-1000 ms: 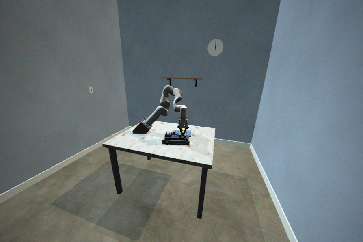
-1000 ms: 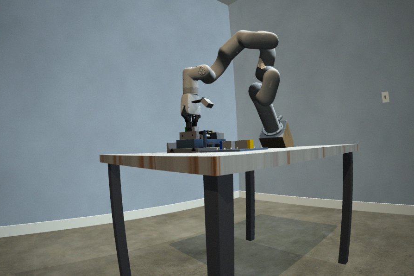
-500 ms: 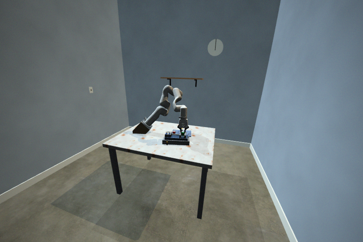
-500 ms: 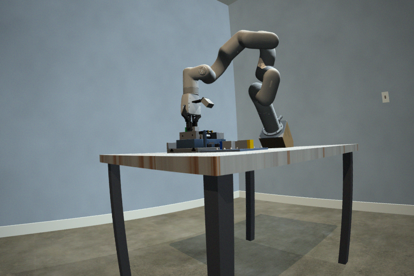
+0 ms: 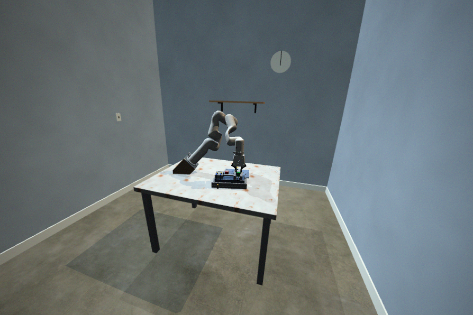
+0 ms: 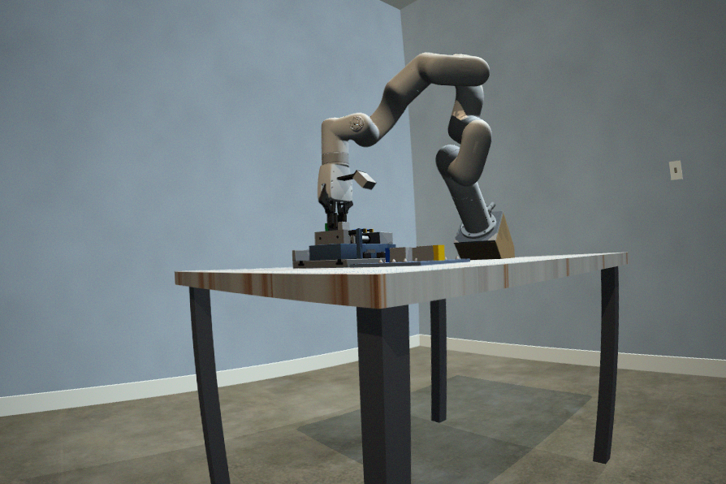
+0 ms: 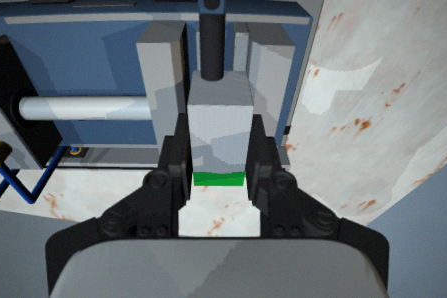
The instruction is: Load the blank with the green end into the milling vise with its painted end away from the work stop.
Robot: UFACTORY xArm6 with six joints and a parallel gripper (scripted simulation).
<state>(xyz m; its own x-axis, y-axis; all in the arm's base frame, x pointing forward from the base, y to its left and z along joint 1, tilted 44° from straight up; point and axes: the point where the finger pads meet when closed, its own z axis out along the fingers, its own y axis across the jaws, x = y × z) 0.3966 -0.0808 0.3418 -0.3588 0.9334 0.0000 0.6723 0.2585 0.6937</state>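
Right now the green-ended blank is 2 cm below my hand. From my hand the other things lie so: moving jaw: 3 cm behind, 1 cm to the right, 5 cm below; work stop rod: 3 cm behind, 4 cm to the left, 3 cm below; fixed jaw: 2 cm ahead, 1 cm to the left, 5 cm below.
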